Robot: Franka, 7 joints.
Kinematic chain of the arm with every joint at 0, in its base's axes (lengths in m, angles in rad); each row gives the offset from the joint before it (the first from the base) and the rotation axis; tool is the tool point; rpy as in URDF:
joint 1: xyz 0 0 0.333 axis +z
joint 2: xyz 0 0 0 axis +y
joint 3: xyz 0 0 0.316 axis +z
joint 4: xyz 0.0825 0 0 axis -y
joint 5: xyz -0.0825 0 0.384 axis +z
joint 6: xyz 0 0 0 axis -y
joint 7: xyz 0.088 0 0 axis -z
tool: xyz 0 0 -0.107 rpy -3.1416 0 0
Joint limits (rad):
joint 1: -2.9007..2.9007
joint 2: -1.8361..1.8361
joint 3: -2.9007..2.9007
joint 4: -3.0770..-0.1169
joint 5: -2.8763..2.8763
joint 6: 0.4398..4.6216
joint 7: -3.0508..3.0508
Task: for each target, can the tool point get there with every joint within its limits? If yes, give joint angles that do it. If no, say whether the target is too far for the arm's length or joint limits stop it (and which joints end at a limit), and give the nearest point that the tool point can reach.
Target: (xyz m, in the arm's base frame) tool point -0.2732 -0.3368 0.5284
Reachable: yes | joints -0.6297 1.4943 -1.8243 -2.4464 -1.6532 1.8203 0.3547
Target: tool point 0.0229 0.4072 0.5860
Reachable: yes | joints -0.6741 0.9004 2.3440 -2.4109 -2.4216 2.6158 0.5057
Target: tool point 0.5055 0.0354 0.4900
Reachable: yes | joints -0.6466 -0.3120 0.7083 -2.3094 1.0636 2.5787 0.6200
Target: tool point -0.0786 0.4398 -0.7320
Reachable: no: too far | nearest point -0.0665 0.3721 -0.3523 | short by 0.386 m
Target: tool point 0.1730 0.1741 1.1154
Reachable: yes | joints -0.0879 -0.3602 0.3213 -0.9867 1.7874 2.1107 -2.3728
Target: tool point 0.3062 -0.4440 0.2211
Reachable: yes | joints -0.0498 1.2001 -1.3782 -1.9628 -1.4561 4.1173 -1.8779
